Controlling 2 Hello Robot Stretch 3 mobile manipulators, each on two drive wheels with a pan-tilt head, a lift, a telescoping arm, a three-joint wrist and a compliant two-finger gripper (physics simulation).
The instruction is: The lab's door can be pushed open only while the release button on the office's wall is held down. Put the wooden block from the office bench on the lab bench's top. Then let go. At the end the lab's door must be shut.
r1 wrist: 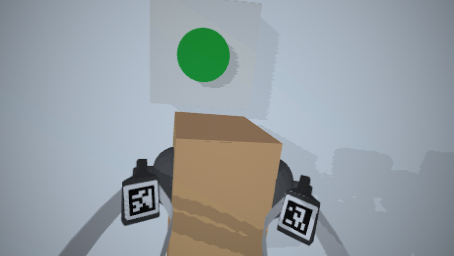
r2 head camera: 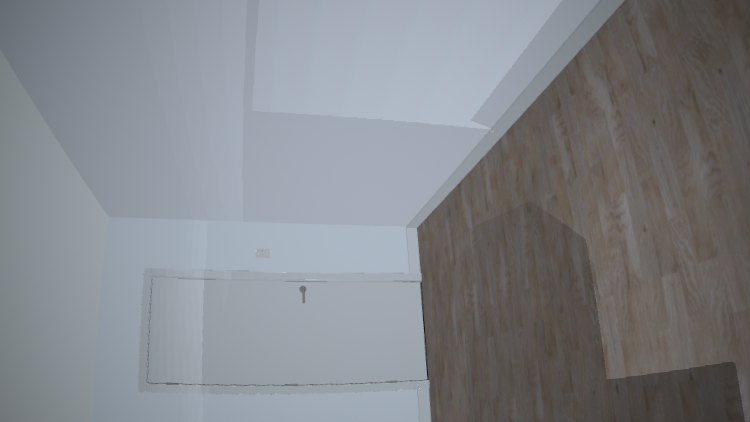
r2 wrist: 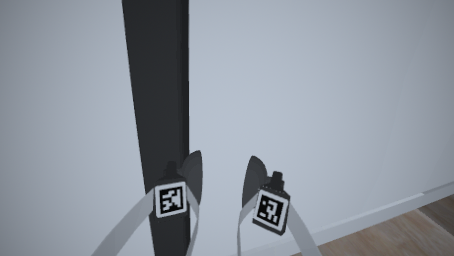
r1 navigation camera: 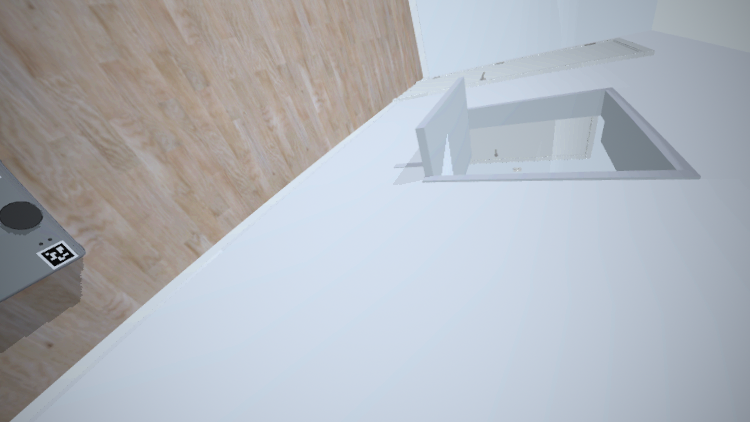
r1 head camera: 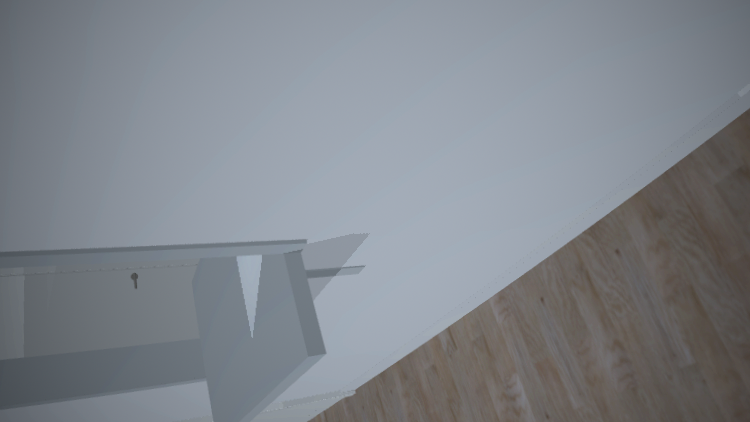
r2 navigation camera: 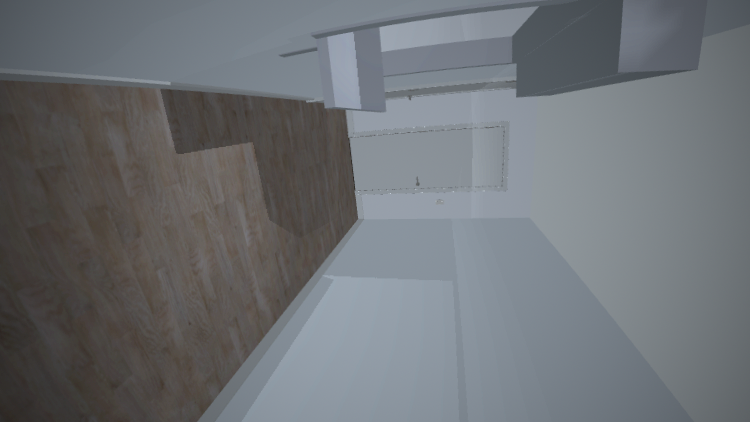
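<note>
My r1 gripper is shut on the wooden block, a tan upright block between its fingers in the r1 wrist view. The release button, a green disc on a pale square plate, is on the wall above the block in that view. I cannot tell whether it is pressed. My r2 gripper is open and empty in front of a pale wall, beside a dark upright post. The lab bench and office bench do not show. I cannot tell whether any visible door is the lab's.
A grey-framed wall opening shows in three views. A shut grey door with a lever handle stands at the corridor's far end. A grey robot base with a tag is near the wall at lower left in the r1 navigation view.
</note>
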